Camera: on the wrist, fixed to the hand. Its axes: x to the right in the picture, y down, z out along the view.
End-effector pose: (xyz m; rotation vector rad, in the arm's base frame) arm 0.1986 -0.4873 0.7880 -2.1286 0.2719 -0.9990
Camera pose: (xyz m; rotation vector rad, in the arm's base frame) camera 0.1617 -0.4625 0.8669 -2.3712 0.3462 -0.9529
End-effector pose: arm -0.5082 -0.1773 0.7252 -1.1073 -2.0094 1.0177
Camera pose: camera -0.5066 -0.1822 0.8156 -1.1789 -2.2269 0.8316
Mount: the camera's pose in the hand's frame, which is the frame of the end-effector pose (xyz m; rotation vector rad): 0.0085 -0.0777 -0.0458 -0.2306 -0.0610 -0.0243
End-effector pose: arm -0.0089 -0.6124 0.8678 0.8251 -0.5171 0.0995
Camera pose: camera 0.0387 -0.6332 0.7936 0.6102 -0.5643 -0.0080
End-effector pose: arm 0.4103 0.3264 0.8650 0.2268 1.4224 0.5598
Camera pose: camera 0.3841 0.2563 0.8139 0.0422 1.2879 0.6856
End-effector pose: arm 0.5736 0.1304 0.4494 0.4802 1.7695 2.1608
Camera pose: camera 0.5476 0.1088 0.3653 0.4588 1.4634 2.2709
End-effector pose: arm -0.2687 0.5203 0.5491 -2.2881 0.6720 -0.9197
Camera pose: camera -0.2789 0.5551 0.6321 -2.5209 0.7593 -0.8158
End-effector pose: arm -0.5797 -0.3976 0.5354 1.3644 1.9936 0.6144
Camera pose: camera -0.6647 -0.4181 0.5116 1.2038 1.8256 0.7569
